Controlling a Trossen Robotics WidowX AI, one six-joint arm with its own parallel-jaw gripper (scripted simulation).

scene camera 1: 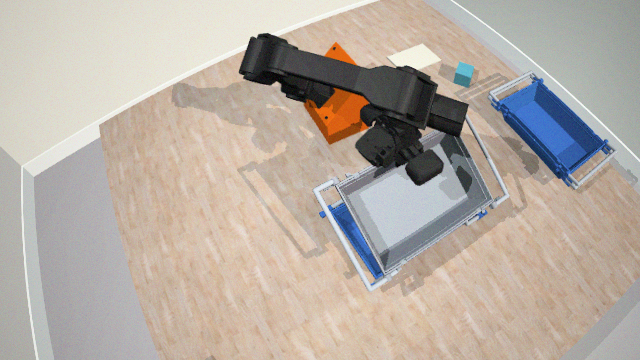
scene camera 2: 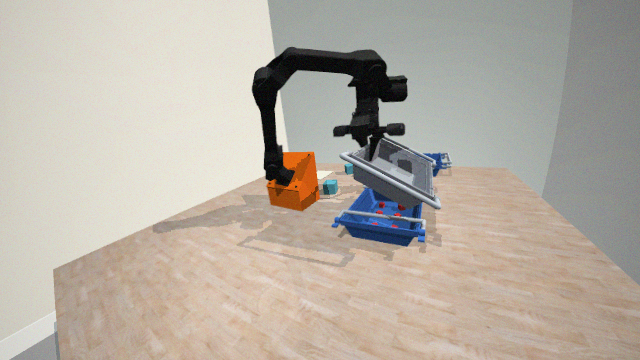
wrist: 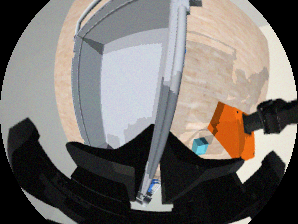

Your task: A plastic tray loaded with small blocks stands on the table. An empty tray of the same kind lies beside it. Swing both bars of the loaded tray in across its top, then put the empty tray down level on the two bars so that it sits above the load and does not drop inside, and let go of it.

Labels:
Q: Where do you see a cream sheet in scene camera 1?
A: At 418,57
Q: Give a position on a grey tray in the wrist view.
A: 126,73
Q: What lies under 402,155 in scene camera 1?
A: My gripper.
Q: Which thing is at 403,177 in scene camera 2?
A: A grey tray.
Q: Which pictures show the grey tray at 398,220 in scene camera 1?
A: Scene camera 1, scene camera 2 and the wrist view: all of them.

